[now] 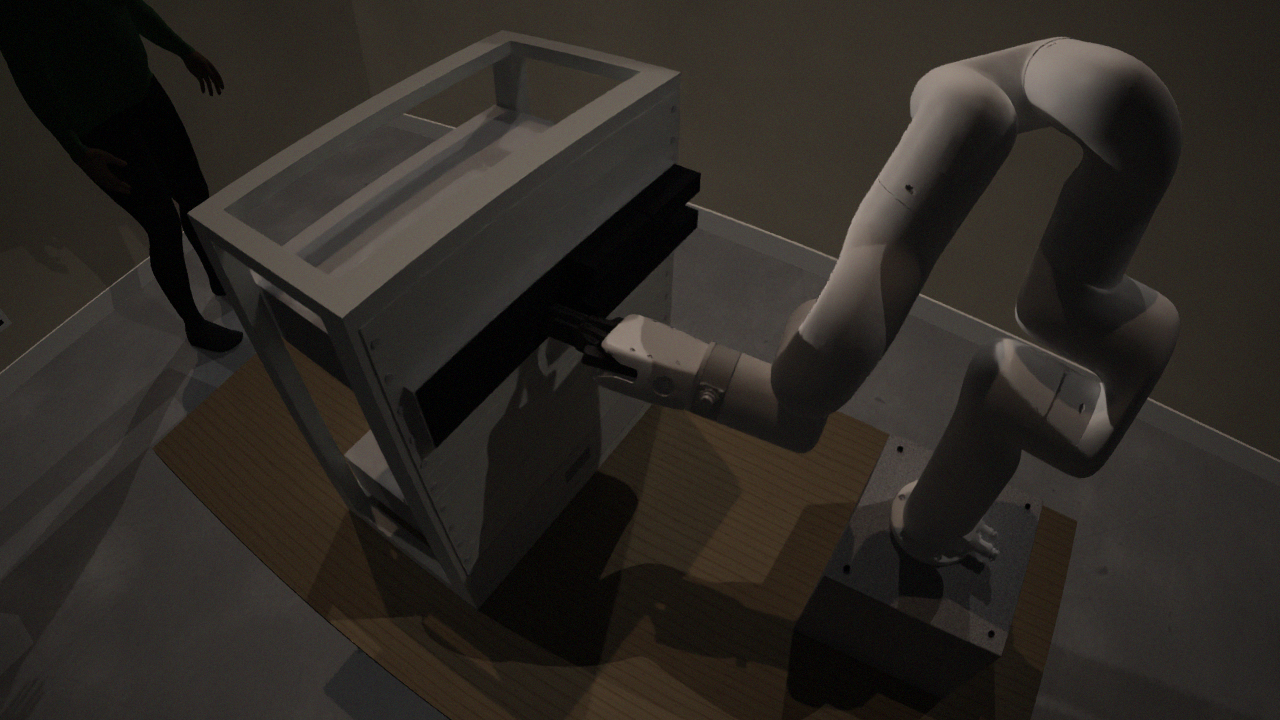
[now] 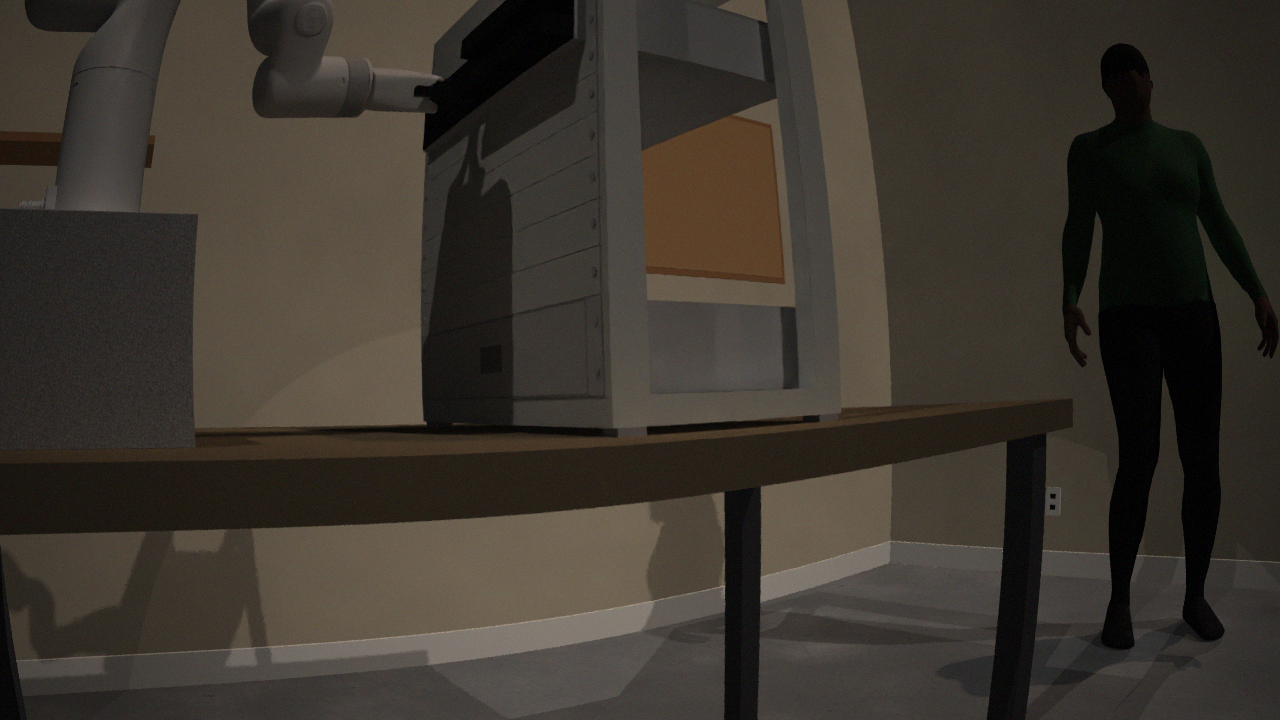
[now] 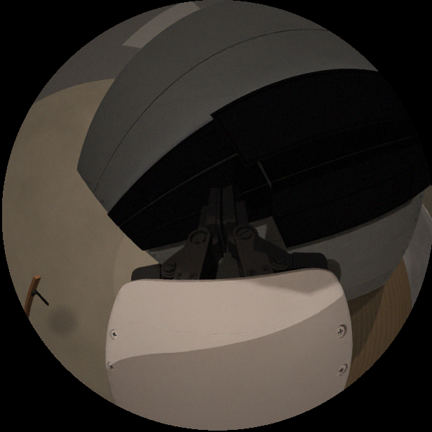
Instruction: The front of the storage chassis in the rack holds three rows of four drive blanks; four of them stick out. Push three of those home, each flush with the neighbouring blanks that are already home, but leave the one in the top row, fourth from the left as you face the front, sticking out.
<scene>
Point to a grey rack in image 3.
214,100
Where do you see a grey rack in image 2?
At 534,312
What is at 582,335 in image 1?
My gripper.
</scene>
